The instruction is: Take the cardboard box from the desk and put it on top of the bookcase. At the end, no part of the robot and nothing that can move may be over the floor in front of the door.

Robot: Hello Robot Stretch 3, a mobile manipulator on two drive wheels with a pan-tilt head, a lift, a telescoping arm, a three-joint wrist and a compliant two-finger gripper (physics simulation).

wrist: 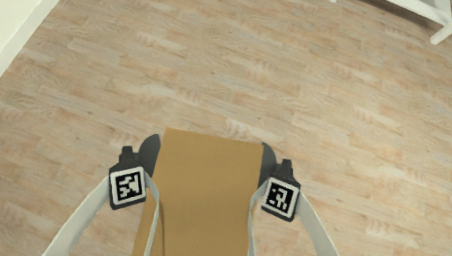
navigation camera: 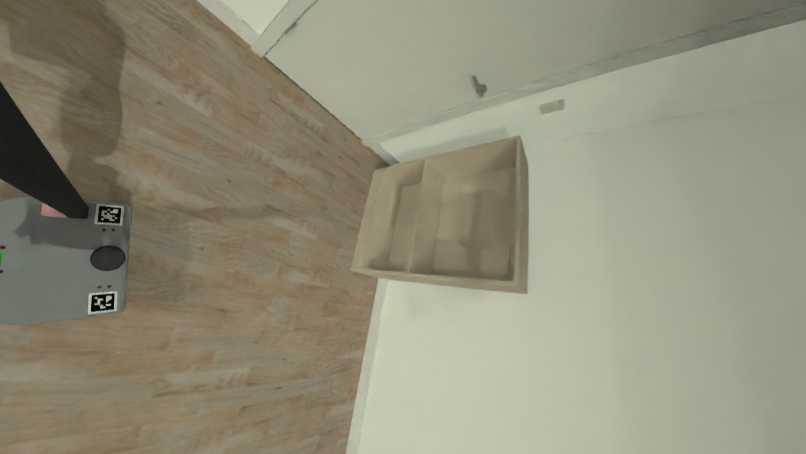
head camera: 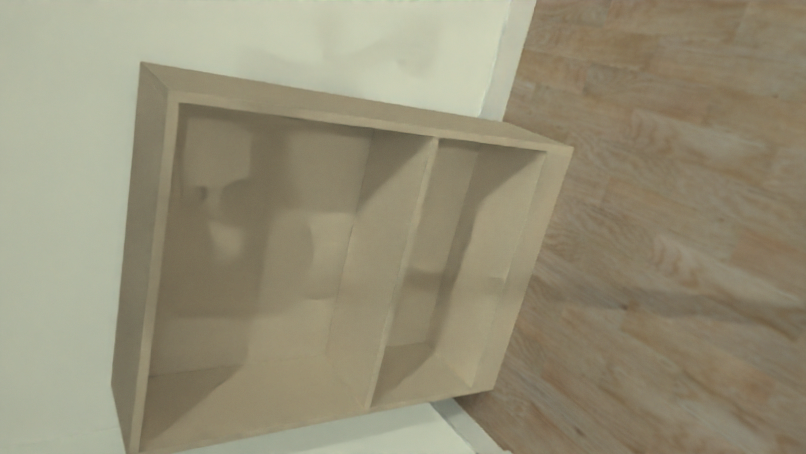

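Where they show: gripper, fingertip midpoint: (wrist: 206, 156); robot's base, link origin: (navigation camera: 107, 256).
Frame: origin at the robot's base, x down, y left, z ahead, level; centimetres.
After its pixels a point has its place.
Note:
The cardboard box (wrist: 207, 200) @(x -104.0, y -28.5, z -2.3 cm) is held between the two rubber fingertips of my gripper (wrist: 206, 156) @(x -99.2, y -31.9, z -2.0 cm) in the wrist view, above the wooden floor. The fingertips press on its left and right sides, and its lower part runs out of the frame. The bookcase (head camera: 138, 225) @(x -106.1, y 13.6, z 133.7 cm) (navigation camera: 521, 225) @(x -106.1, y 14.7, z 123.5 cm) stands upright against the wall and appears turned sideways in the head and navigation views. It has two open compartments. Its top board lies at the left in the head view and at the right in the navigation view. The box and gripper do not show in those two views.
The closed door (navigation camera: 383, 62) @(x -55.3, y 94.1, z 79.6 cm) is beside the bookcase in the navigation view. My base (navigation camera: 62, 270) @(x -16.0, y -3.2, z -8.5 cm) and a black post (navigation camera: 33, 163) are at the left there, over the wooden floor (navigation camera: 225, 315) @(x 0.0, y -27.3, z 37.7 cm). White furniture legs (wrist: 442, 32) @(x -11.0, y -150.4, z -163.9 cm) show at the wrist view's upper right.

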